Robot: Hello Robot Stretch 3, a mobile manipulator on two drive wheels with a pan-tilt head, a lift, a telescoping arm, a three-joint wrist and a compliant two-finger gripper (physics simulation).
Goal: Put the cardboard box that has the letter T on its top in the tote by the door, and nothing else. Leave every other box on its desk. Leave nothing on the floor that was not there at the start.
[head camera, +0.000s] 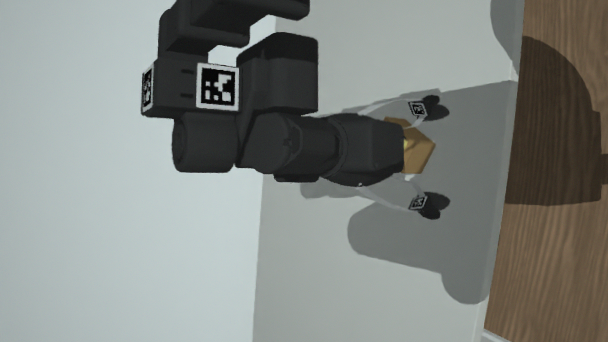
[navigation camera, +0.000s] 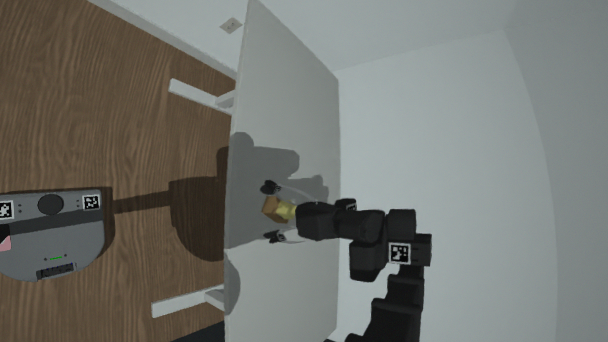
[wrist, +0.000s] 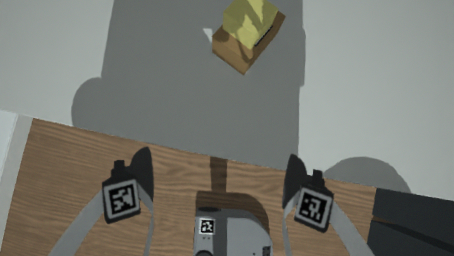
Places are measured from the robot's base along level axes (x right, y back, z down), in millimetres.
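Where they show: gripper, fingertip midpoint: (head camera: 439, 157) (navigation camera: 265, 211) (wrist: 219, 169); robot's base at its link origin: (navigation camera: 51, 203) (wrist: 206, 244).
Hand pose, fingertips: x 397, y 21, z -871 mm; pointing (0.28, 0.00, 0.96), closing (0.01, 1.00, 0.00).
Things, the pixels of their top centre, and the offset from my fingertips. Level surfaces: height alone.
- brown cardboard box at its top centre: (wrist: 249, 25) (head camera: 393, 144) (navigation camera: 282, 210) dy +32, dx +187, dz +101 mm
- light grey desk at its surface level: dz +151 mm
- smaller yellow block at its top centre: (wrist: 251, 9) (navigation camera: 291, 209) dy +28, dx +185, dz +63 mm
- wooden floor at its surface level: dz +870 mm
A brown cardboard box (head camera: 422, 152) (navigation camera: 271, 207) (wrist: 231, 54) sits on the light grey desk (head camera: 305, 255) (navigation camera: 287, 100) (wrist: 380, 80). A smaller yellow block (navigation camera: 286, 210) (wrist: 247, 25) rests on its top. In the wrist view a dark stroke shows on the box top beside the block; the block hides the rest, so I cannot read the letter. My gripper (head camera: 436, 156) (navigation camera: 272, 212) (wrist: 219, 169) is open and empty above the desk. Its fingers appear on either side of the box in the head view; in the wrist view the box lies beyond the fingertips. The tote does not show.
My wrist and arm (head camera: 280, 140) (navigation camera: 367, 225) hide part of the desk. My base (navigation camera: 55, 235) (wrist: 232, 232) stands on the wooden floor (head camera: 550, 265) (navigation camera: 100, 100) (wrist: 65, 165) beside the desk. A wall (head camera: 125, 225) (navigation camera: 435, 125) rises behind it. Dark furniture (wrist: 415, 215) stands at the wrist view's lower right.
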